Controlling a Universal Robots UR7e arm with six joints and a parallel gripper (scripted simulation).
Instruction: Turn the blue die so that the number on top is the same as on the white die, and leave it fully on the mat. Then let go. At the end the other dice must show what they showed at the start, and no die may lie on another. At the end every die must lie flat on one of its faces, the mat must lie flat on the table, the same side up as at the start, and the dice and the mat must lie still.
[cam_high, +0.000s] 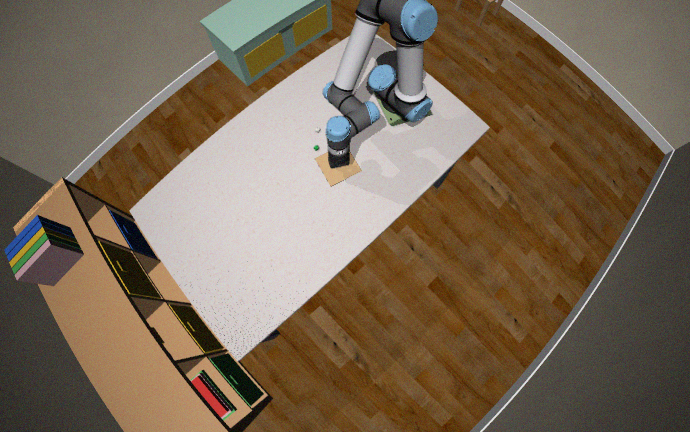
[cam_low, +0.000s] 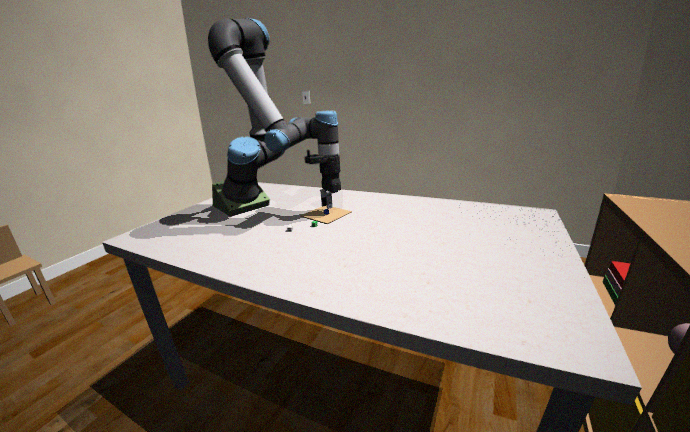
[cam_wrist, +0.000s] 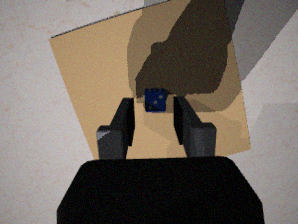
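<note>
Now: the blue die 4 cm below my hand. The rest, counted from my hand: green die: 12 cm to the right, 4 cm below; then white die: 6 cm behind, 18 cm to the right, 4 cm below; then tan mat: 5 cm below.
</note>
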